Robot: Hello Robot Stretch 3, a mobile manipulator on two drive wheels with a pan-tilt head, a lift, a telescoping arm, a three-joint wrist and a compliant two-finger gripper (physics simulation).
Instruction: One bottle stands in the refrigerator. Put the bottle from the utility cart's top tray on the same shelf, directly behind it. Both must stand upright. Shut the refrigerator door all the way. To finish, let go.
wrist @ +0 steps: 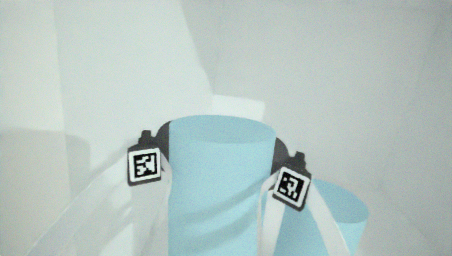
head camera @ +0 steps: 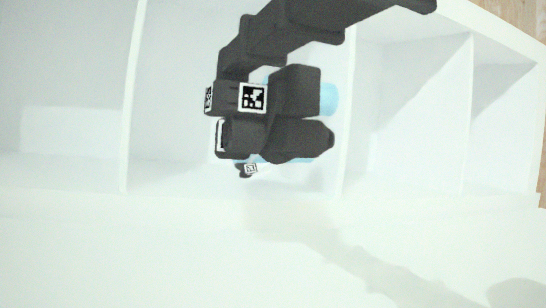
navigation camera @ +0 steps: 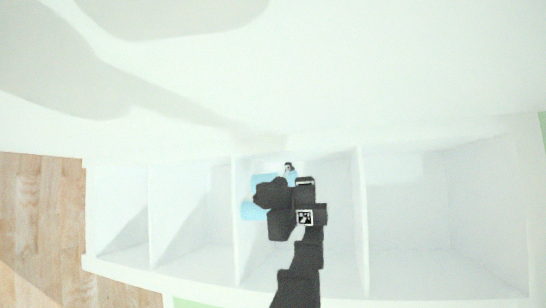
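Places are measured from the robot's base along level axes (x ahead, y left, z up), in centimetres.
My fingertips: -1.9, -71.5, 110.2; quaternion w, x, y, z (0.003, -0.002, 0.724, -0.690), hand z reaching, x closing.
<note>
Ahead of a thing's pixels: the offset from my fingertips to its top centre, as dx, dy, dz. "pt": to the spot under its first point. Level surfaces: height alone.
My gripper [head camera: 250, 142] [navigation camera: 290, 187] [wrist: 223, 146] is shut on a light blue bottle {-0.3, +3.3, +2.9} [head camera: 300, 160] [navigation camera: 263, 181] [wrist: 217, 195] and holds it upright inside the refrigerator [head camera: 132, 100] [navigation camera: 364, 220]. The other light blue bottle {-10.4, -1.3, -4.2} [head camera: 329, 99] [navigation camera: 253, 211] [wrist: 350, 210] stands in the same compartment, beside the held one. In the wrist view it is to the right, partly behind the right finger, and its top is lower. The held bottle's base does not show in the wrist view, so contact with the shelf cannot be told. The utility cart does not show.
The compartment is bounded by two white shelves; the lower shelf {pt -4.8, +4.3, -19.0} [head camera: 345, 125] [navigation camera: 235, 220] is close under the bottles. A large white panel [head camera: 150, 260] [navigation camera: 350, 65], apparently the open door, stands beside the opening with the arm's shadow on it. Wooden floor {dz -110.1} [navigation camera: 40, 200] shows past the refrigerator's bottom.
</note>
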